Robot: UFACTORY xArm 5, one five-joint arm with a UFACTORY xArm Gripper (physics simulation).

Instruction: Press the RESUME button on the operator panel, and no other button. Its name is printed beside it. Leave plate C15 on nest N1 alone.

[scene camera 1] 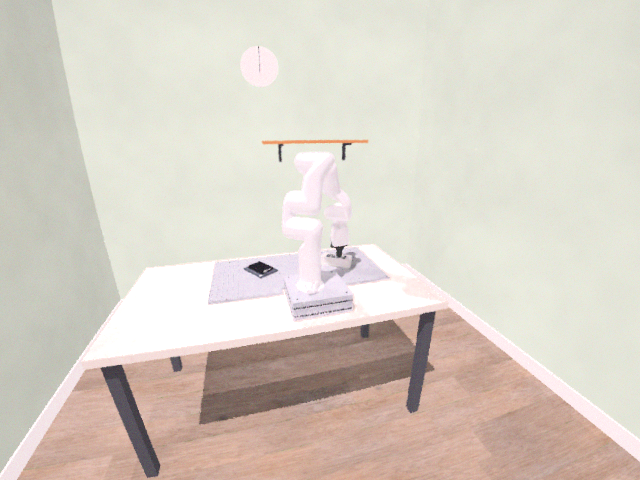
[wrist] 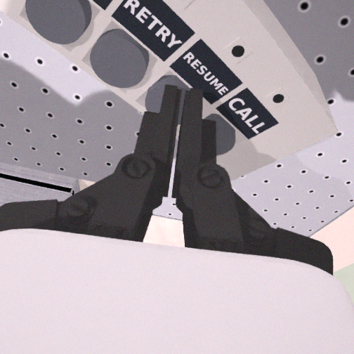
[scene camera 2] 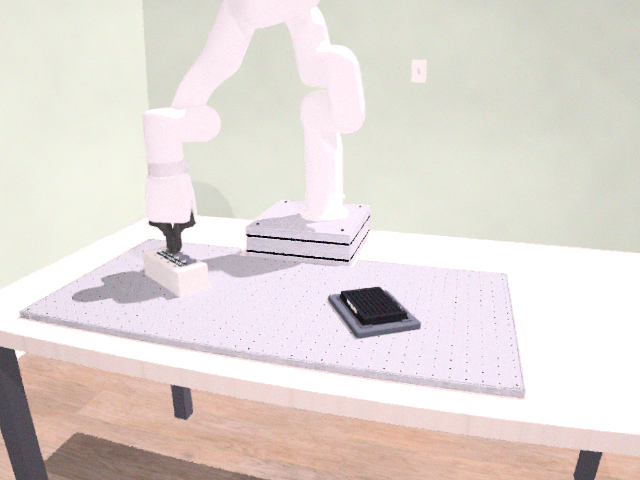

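Seen in the pictures: gripper, fingertip midpoint: (scene camera 1: pixel 339 256) (scene camera 2: pixel 175 251); arm's base at its link origin: (scene camera 1: pixel 310 286) (scene camera 2: pixel 324 214).
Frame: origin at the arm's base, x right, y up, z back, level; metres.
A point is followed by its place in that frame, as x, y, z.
Observation:
The operator panel (scene camera 1: pixel 338 261) @(0.193, -0.039, -0.344) (scene camera 2: pixel 191 280) @(0.114, -0.044, -0.420) (wrist: pixel 295 65) is a pale box with a row of round grey buttons and dark labels. The RESUME label (wrist: pixel 206 72) shows in the wrist view, between RETRY (wrist: pixel 152 25) and CALL (wrist: pixel 248 114). My gripper (scene camera 1: pixel 339 256) @(0.199, -0.014, -0.360) (scene camera 2: pixel 175 251) @(0.199, -0.014, -0.360) (wrist: pixel 180 112) is shut and empty, pointing down at the panel. Its fingertips are over the RESUME button (wrist: pixel 156 95) and partly hide it. Whether they touch it I cannot tell. The black plate C15 (scene camera 1: pixel 260 267) @(-0.250, -0.049, -0.347) (scene camera 2: pixel 373 303) @(-0.255, -0.047, -0.367) sits on the grey-blue nest N1 (scene camera 2: pixel 361 331) @(-0.262, -0.061, -0.452), well away from the gripper.
The panel and nest stand on a perforated board (scene camera 1: pixel 227 289) @(-0.404, -0.075, -0.162) (scene camera 2: pixel 268 325) @(-0.095, -0.073, -0.478) on the white table (scene camera 1: pixel 155 320) @(-0.673, -0.086, 0.059) (scene camera 2: pixel 578 330) @(-0.625, -0.086, -0.253). The arm's base block (scene camera 1: pixel 320 302) @(0.031, -0.014, 0.114) (scene camera 2: pixel 305 245) @(-0.013, -0.038, -0.143) stands behind the board in the scene camera 2 view. The CALL button (wrist: pixel 223 134) is close beside the right finger.

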